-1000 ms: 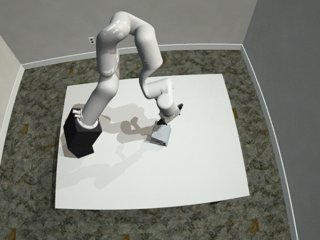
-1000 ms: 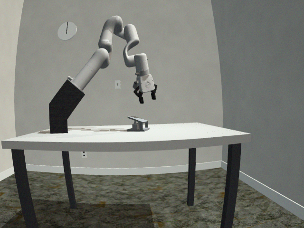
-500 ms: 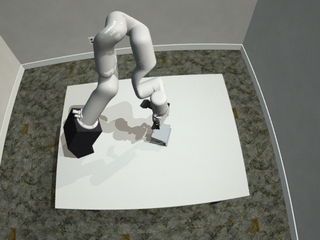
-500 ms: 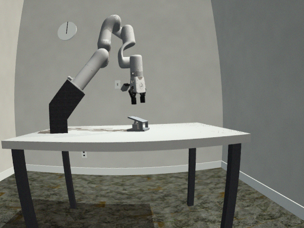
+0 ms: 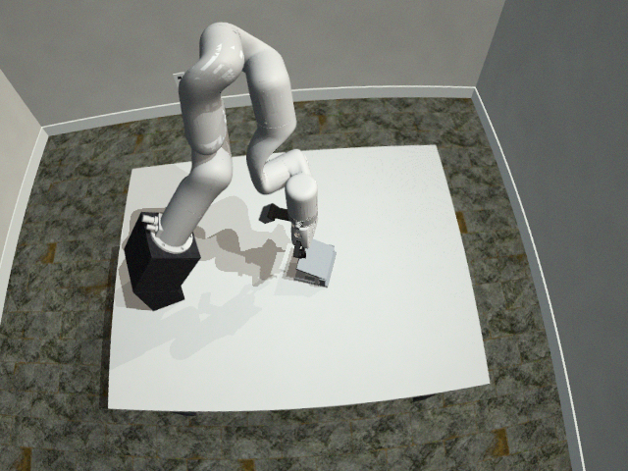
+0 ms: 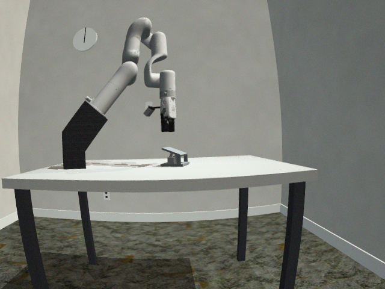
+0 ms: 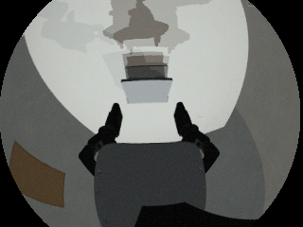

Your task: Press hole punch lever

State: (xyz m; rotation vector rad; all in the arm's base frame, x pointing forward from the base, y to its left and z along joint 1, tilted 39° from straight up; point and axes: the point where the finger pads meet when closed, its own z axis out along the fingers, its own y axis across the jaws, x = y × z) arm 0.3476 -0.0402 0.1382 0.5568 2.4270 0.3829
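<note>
Right now the hole punch lever is 110 mm below my hand, 30 mm ahead of it and 10 mm to the right of it. The rest, counted from my hand: hole punch 130 mm below, 30 mm ahead, 10 mm to the right.
</note>
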